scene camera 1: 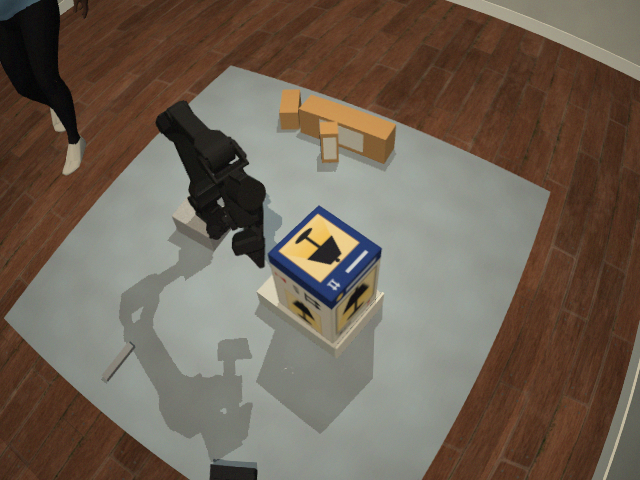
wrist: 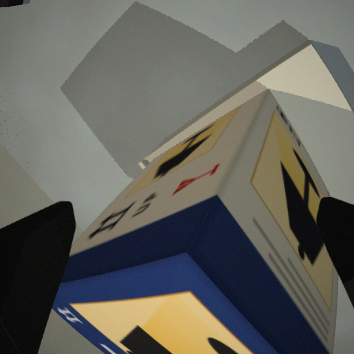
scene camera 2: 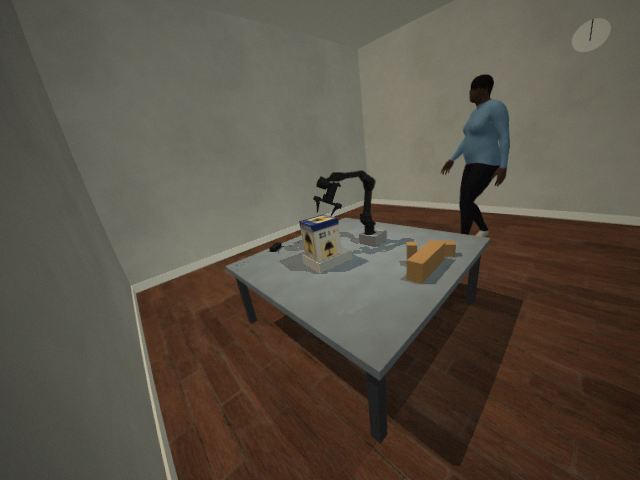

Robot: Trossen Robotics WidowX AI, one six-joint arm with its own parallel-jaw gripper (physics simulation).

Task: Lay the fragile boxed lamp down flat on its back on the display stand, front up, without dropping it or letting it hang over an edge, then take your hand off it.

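Seen in the pictures: gripper, between the fingertips: (scene camera 1: 261, 255) (wrist: 200, 213) (scene camera 2: 323, 214); arm's base, origin of its link: (scene camera 1: 210, 212) (scene camera 2: 370, 233).
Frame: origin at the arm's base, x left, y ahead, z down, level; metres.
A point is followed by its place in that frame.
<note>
The boxed lamp (scene camera 1: 323, 253) {x 0.005, y 0.421, z -0.212 m} (scene camera 2: 320, 240) {x 0.093, y 0.470, z -0.114 m} (wrist: 200, 227) {x -0.069, y 0.330, z -0.198 m} stands upright on the display stand (scene camera 1: 268, 295) {x -0.074, y 0.298, z 0.016 m} (scene camera 2: 330, 263) {x 0.109, y 0.433, z 0.042 m} (wrist: 305, 75) {x -0.062, y 0.290, z 0.015 m}. It is a tall cream box with a blue top band and lamp pictures on its top and sides. The pale, low stand reaches a little beyond the box's base. My gripper (scene camera 1: 250, 250) {x -0.078, y 0.320, z -0.205 m} (scene camera 2: 326, 212) {x -0.078, y 0.320, z -0.205 m} (wrist: 200, 213) {x -0.078, y 0.320, z -0.205 m} is open and empty. In the second scene view it hangs above the box's top, tilted. In the wrist view its black fingers frame the upper part of the box at left and right. The box's far sides are hidden.
A long orange box (scene camera 1: 347, 129) {x 0.474, y 0.106, z -0.015 m} (scene camera 2: 426, 260) {x 0.564, y 0.165, z -0.029 m} and two small orange boxes (scene camera 1: 290, 109) {x 0.443, y -0.105, z -0.003 m} (scene camera 1: 329, 142) {x 0.396, y 0.100, z -0.015 m} stand at one table edge. A thin grey bar (scene camera 1: 117, 362) {x -0.494, y 0.103, z 0.065 m} lies on the table. A dark object (scene camera 1: 233, 470) {x -0.475, y 0.544, z 0.042 m} (scene camera 2: 275, 247) {x -0.452, y 0.565, z 0.048 m} is near another edge. A person (scene camera 2: 483, 136) is beyond the table.
</note>
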